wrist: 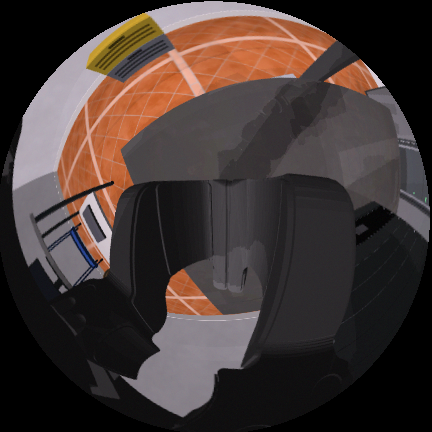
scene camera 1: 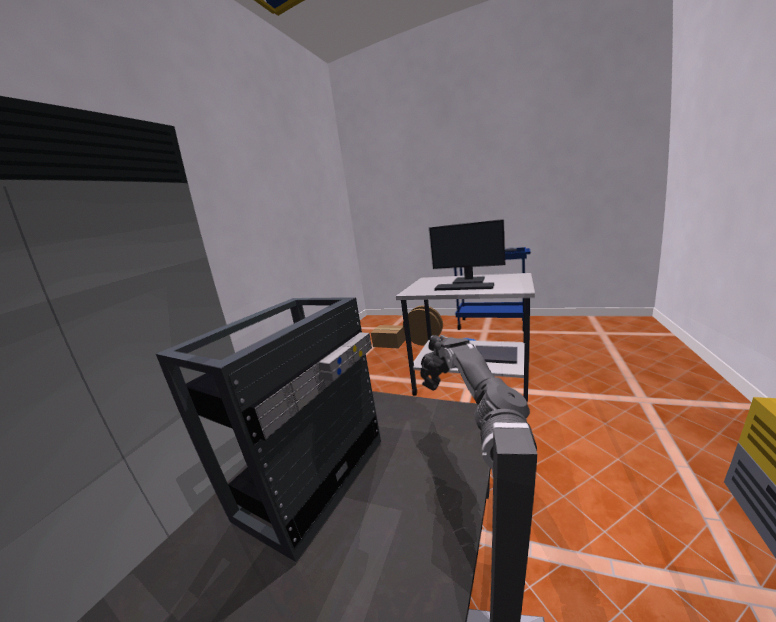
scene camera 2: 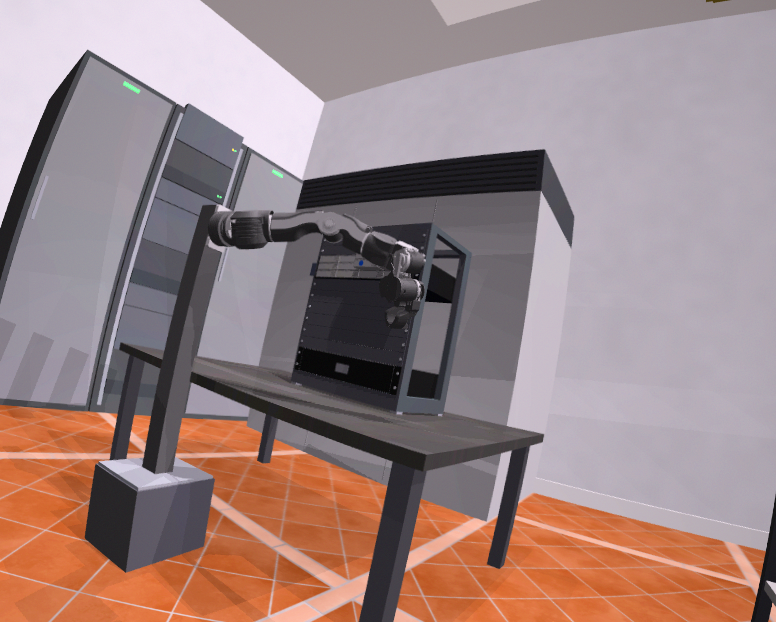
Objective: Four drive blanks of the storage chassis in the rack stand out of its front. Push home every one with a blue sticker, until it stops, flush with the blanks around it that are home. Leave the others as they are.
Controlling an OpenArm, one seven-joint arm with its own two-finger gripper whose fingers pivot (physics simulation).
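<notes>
The storage chassis [scene camera 1: 285,403] [scene camera 2: 329,266] is a light grey band of blanks high in the dark rack [scene camera 1: 272,343] [scene camera 2: 421,405]. In scene camera 1, blanks stand out at its far end. Blue stickers [scene camera 1: 339,360] show on the nearer protruding blanks, one above the other, and yellow stickers [scene camera 1: 354,348] farther along. One blue sticker [scene camera 2: 360,263] shows in scene camera 2; the arm hides the band's right end there. My gripper [scene camera 1: 430,380] [scene camera 2: 395,319] [wrist: 234,236] is shut and empty, in front of the rack's far end, lower than the chassis and apart from it.
The rack stands on a dark table [scene camera 1: 421,518] [scene camera 2: 479,435] [wrist: 190,145]. The arm's post [scene camera 1: 513,518] [scene camera 2: 178,362] stands at the table's front edge. A white desk [scene camera 1: 466,285] with a monitor [scene camera 1: 467,244] stands beyond the table. A tall grey cabinet [scene camera 2: 498,259] is behind the rack.
</notes>
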